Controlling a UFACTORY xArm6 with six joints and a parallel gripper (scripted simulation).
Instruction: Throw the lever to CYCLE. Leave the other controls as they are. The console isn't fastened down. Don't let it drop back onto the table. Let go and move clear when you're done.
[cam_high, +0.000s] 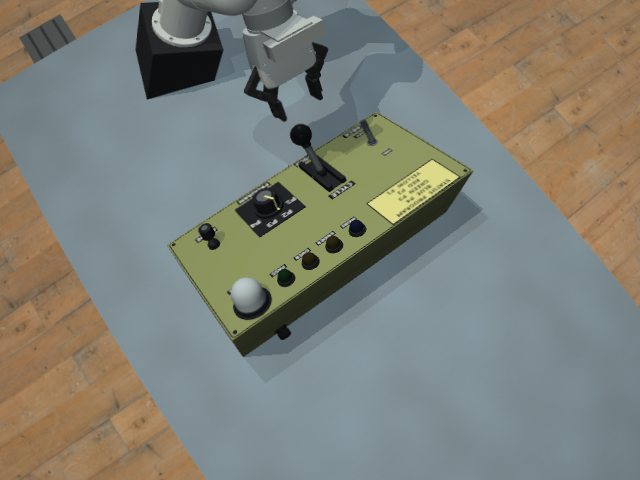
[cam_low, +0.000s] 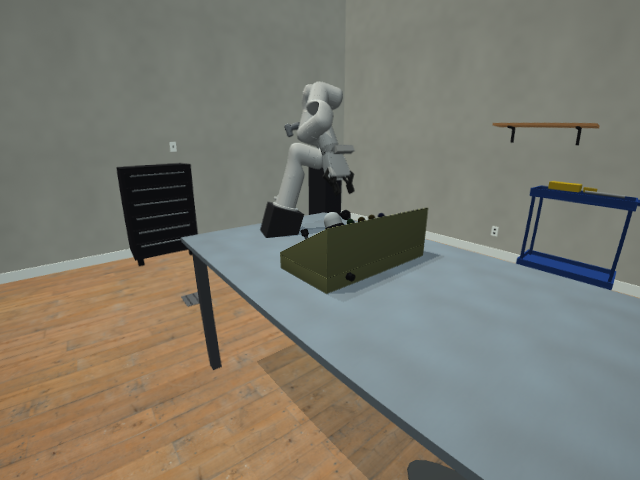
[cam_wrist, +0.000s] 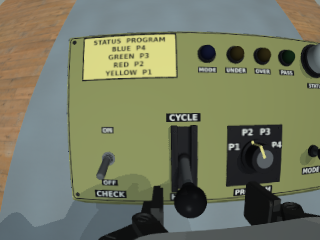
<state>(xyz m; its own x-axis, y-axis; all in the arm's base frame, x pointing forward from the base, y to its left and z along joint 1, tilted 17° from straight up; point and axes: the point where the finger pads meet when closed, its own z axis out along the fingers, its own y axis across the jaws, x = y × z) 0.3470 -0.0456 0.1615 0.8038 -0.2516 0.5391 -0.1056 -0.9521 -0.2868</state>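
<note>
Right now my hand is 120 mm above the black ball-topped lever and 50 mm short of it. The rest, counted from my hand: rotary selector: 120 mm to the right, 120 mm below, 70 mm ahead; metal check switch: 130 mm below, 110 mm to the left, 80 mm ahead; olive console: 150 mm below, 100 mm ahead, 70 mm to the right.
</note>
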